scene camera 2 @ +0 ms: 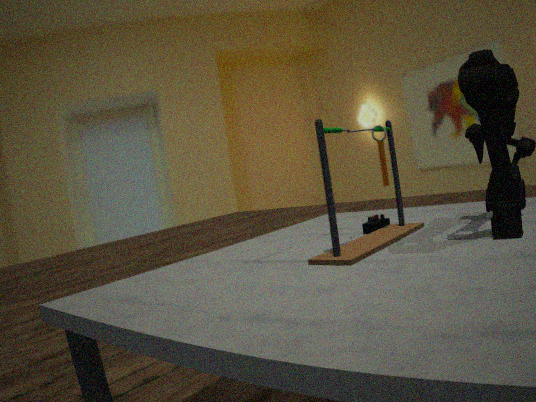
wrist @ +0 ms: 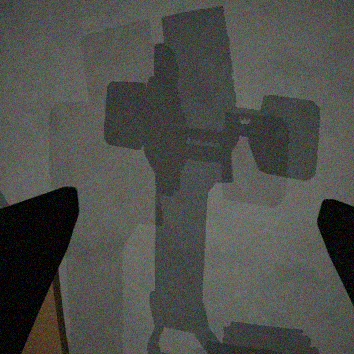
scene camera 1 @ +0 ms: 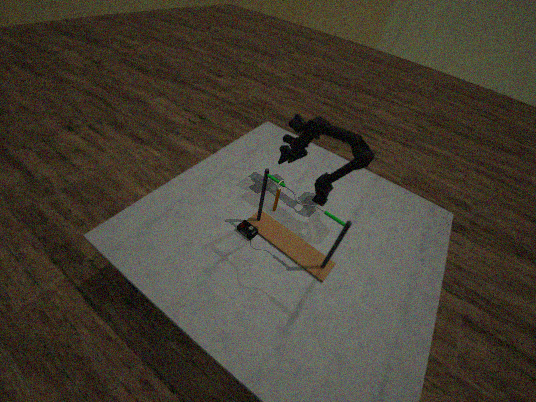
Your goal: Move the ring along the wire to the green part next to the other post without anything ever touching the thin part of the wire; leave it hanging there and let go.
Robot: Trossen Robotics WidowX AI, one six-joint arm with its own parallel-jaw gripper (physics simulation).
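Frame: origin at the arm's base, x ahead, y left, z up, level; metres.
Seen in the pictures: gripper, between the fingertips: (wrist: 202, 206) (scene camera 1: 283, 163); arm's base, origin of its link: (scene camera 2: 508, 235) (scene camera 1: 319, 200).
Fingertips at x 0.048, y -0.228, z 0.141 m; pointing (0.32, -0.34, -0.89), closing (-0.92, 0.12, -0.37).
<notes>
Pixels of each thing's top centre, then the offset from my fingertips to it. "spot": a spot on its surface instead. Level surfaces: height alone.
- ring, a spot on its surface: (scene camera 2: 372, 135) spot: 0.130 m up, 0.301 m ahead, 0.135 m left
- thin wire, a spot on its surface: (scene camera 2: 357, 130) spot: 0.144 m up, 0.306 m ahead, 0.214 m left
- green part, a spot on its surface: (scene camera 2: 333, 130) (scene camera 1: 335, 218) spot: 0.142 m up, 0.294 m ahead, 0.366 m left
- wooden base board, centre of its top: (scene camera 2: 374, 238) (scene camera 1: 288, 241) 0.129 m down, 0.290 m ahead, 0.239 m left
- pale table, height of its surface: 0.141 m down
- small black box, centre of its top: (scene camera 2: 375, 215) (scene camera 1: 248, 225) 0.096 m down, 0.357 m ahead, 0.065 m left
The ring (scene camera 1: 281, 181) (scene camera 2: 372, 135) hangs around the green part (scene camera 1: 273, 177) (scene camera 2: 382, 128) near one post (scene camera 1: 263, 195) (scene camera 2: 394, 175). Its orange handle (scene camera 1: 276, 200) (scene camera 2: 383, 162) points down. The thin wire (scene camera 2: 357, 130) runs from there to the other green part (scene camera 1: 336, 218) (scene camera 2: 333, 130) beside the other post (scene camera 1: 336, 245) (scene camera 2: 327, 190). My gripper (scene camera 1: 291, 159) (scene camera 2: 498, 163) (wrist: 202, 206) is open and empty, apart from the ring and handle, on the arm's side of the wire. The ring does not show in the wrist view.
The posts stand on a wooden base board (scene camera 1: 290, 242) (scene camera 2: 370, 246) on the pale table (scene camera 1: 200, 300) (scene camera 2: 250, 310). A small black box (scene camera 1: 247, 229) (scene camera 2: 375, 224) with a thin cable sits beside the board. The arm's shadow falls on the table in the wrist view.
</notes>
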